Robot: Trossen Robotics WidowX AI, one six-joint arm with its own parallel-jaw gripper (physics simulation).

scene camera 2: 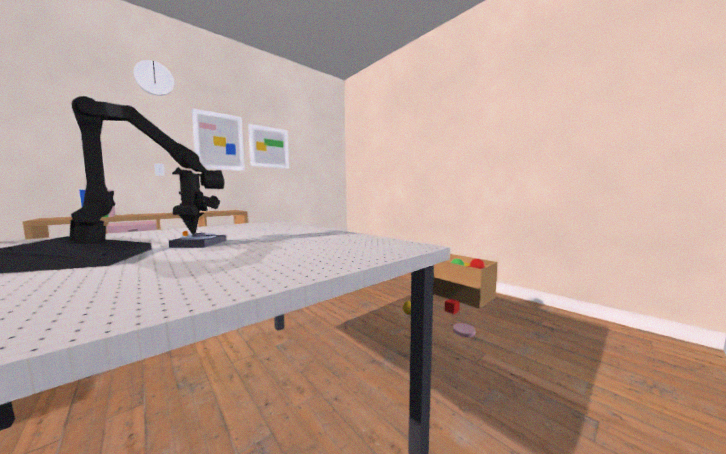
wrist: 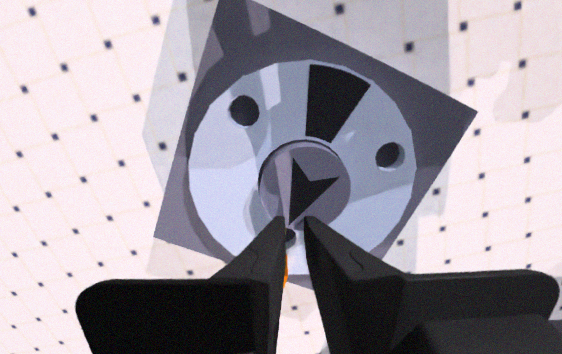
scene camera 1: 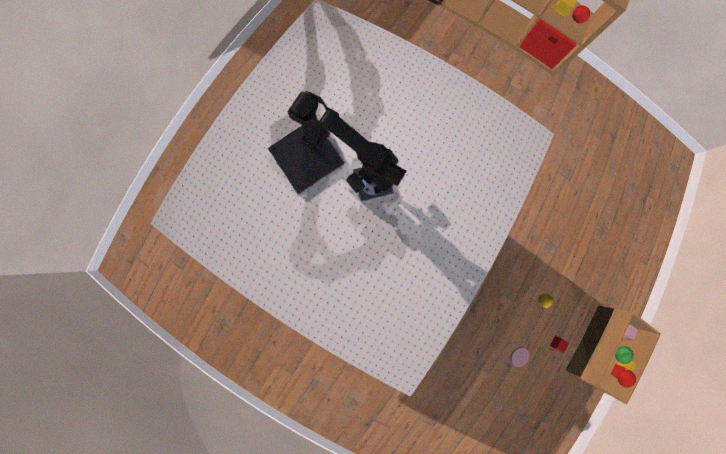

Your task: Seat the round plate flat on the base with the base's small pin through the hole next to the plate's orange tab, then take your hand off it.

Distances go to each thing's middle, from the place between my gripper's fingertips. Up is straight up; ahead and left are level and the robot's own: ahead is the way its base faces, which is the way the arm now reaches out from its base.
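With the pale blue round plate (wrist: 332, 104), I find 2 cm ahead of my hand and 1 cm to the right of it. The dark square base (wrist: 237, 45) is 3 cm below my hand, and it is also 1 cm ahead of it and 1 cm to the right of it. As for the central hub (wrist: 301, 178), it sits 1 cm ahead of my hand, 1 cm to the right of it and 1 cm below it.
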